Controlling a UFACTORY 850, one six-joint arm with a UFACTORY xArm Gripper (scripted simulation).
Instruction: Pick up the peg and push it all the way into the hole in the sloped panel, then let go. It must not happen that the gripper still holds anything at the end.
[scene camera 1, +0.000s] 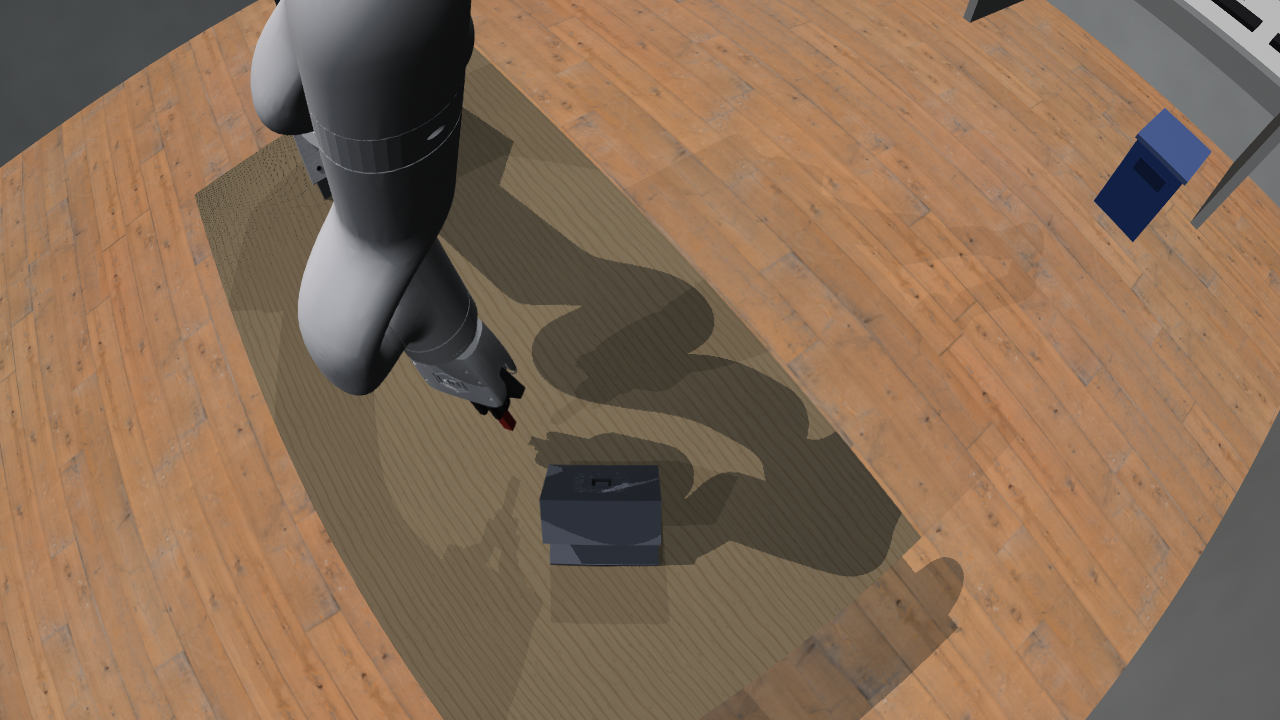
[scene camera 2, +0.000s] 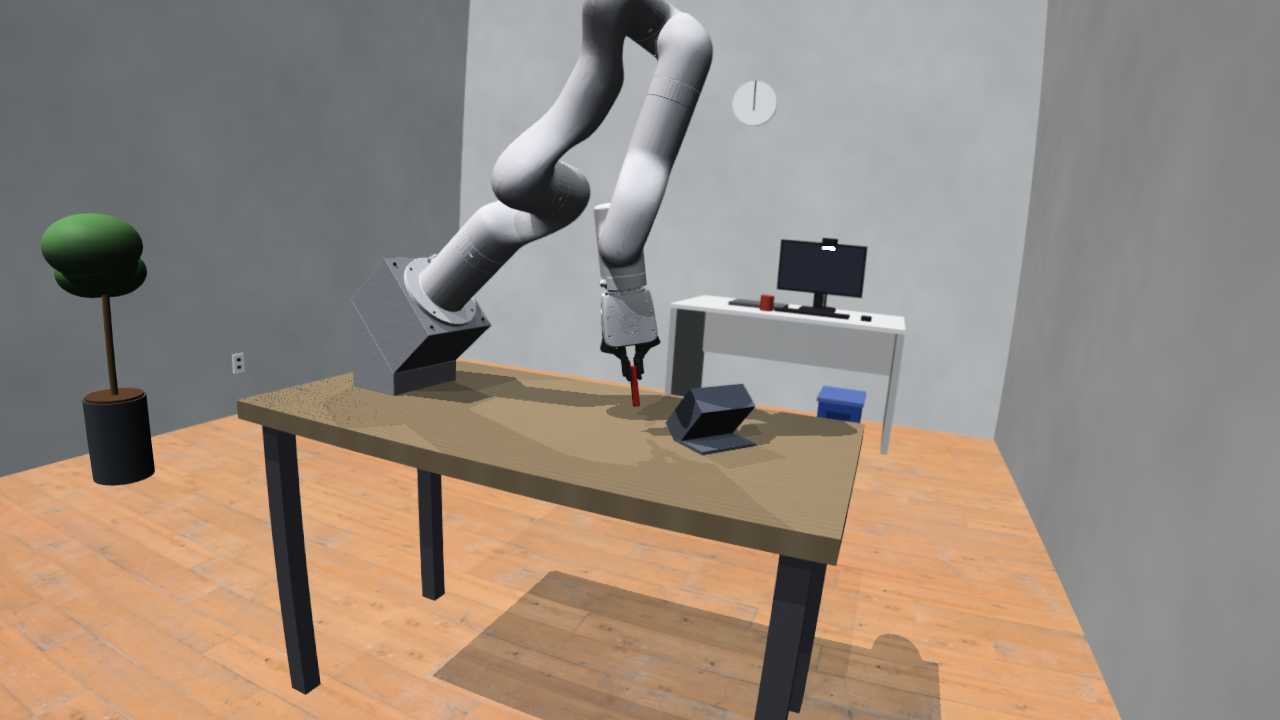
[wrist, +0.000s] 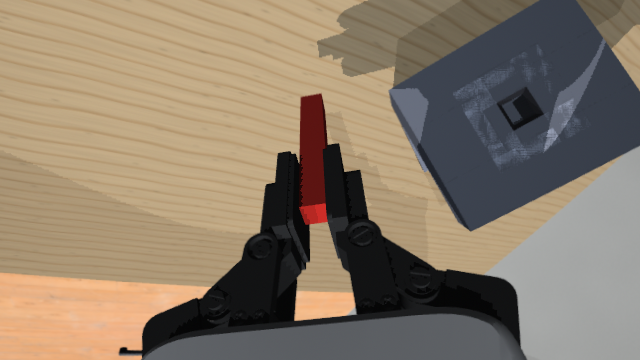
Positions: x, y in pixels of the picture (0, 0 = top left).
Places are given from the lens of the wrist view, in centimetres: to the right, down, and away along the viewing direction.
my gripper (wrist: 315, 170): 0, 0, 14
red peg (wrist: 313, 134): 0, -2, 15
